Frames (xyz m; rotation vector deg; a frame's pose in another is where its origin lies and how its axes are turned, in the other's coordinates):
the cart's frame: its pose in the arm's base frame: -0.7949 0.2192 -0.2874 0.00 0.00 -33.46
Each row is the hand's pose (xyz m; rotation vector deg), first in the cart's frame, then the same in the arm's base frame.
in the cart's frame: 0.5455 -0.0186 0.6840 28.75 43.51 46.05
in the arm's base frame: -0.3501 -0.0971 0.3966 39.01 32.52 14.87
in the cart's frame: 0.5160 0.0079 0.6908 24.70 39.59 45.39
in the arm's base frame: -0.3601 -0.0587 0.4034 34.17 30.03 13.75
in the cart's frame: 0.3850 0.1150 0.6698 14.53 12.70 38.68
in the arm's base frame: -0.4103 0.1029 0.3824 17.24 7.83 5.53
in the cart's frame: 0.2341 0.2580 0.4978 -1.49 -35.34 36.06
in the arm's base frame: -0.4573 0.3054 0.2104 -11.40 -32.85 3.65
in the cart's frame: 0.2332 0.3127 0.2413 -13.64 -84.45 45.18
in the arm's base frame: -0.4279 0.3515 -0.0461 -36.34 -74.82 18.00
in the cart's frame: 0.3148 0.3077 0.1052 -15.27 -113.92 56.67
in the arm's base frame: -0.3626 0.3023 -0.1822 -45.46 -100.37 34.84
